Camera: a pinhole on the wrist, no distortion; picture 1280 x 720 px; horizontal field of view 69.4 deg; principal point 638.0 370.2 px. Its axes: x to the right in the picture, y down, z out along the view. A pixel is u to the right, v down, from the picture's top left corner.
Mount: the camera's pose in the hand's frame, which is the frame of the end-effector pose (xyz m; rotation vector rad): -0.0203 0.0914 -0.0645 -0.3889 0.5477 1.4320
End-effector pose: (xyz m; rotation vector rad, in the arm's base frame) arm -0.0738 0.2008 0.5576 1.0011 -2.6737 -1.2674
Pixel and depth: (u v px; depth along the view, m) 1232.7 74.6 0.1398
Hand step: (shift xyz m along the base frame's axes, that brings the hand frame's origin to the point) -0.1641 0.0826 0.1593
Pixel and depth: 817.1 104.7 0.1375
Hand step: -0.1383 0.0868 0.1014
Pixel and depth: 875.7 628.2 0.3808
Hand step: -0.2107 0.3632 0.1636
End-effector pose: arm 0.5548 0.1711 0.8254 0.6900 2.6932 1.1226
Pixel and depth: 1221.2 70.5 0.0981
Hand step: 0.0396 0.1176 0.1528
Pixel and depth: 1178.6 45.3 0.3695
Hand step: 0.0517 0.4275 0.2569
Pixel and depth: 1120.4 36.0 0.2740
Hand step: 0.0425 0.3167 0.2018
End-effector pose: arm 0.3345 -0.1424 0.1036 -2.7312 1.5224 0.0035
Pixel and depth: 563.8 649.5 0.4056
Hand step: -0.3087 -0.0769 -0.2972
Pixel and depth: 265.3 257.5 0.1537
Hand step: -0.0986 -0.0762 -0.0968
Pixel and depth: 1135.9 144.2 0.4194
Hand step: -0.3500 -0.3836 -0.1493
